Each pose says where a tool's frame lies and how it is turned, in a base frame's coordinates. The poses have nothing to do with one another.
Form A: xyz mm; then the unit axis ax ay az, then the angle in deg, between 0 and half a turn.
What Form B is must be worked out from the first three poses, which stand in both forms.
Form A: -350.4 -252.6 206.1 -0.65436 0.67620 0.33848 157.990
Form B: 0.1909 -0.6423 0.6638 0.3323 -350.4 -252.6 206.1
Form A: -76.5 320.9 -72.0 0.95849 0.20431 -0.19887 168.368
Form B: 0.1013 0.9536 0.2033 -0.1978 -76.5 320.9 -72.0
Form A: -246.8 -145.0 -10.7 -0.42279 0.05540 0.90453 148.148
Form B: 0.2744 -0.4066 0.0533 0.8698 -246.8 -145.0 -10.7
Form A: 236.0 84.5 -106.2 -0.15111 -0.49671 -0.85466 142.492
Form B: 0.3215 -0.1431 -0.4703 -0.8093 236.0 84.5 -106.2
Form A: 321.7 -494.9 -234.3 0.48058 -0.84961 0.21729 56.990
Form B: 0.8789 0.2293 -0.4053 0.1037 321.7 -494.9 -234.3
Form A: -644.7 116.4 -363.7 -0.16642 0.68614 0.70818 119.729
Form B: 0.5020 -0.1439 0.5934 0.6125 -644.7 116.4 -363.7
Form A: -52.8 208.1 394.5 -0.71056 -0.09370 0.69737 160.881
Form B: 0.1661 -0.7007 -0.0924 0.6877 -52.8 208.1 394.5
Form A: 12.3 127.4 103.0 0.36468 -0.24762 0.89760 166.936
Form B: 0.1138 0.3623 -0.2460 0.8918 12.3 127.4 103.0
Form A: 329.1 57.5 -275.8 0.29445 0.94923 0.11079 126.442
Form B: 0.4506 0.2629 0.8474 0.0989 329.1 57.5 -275.8
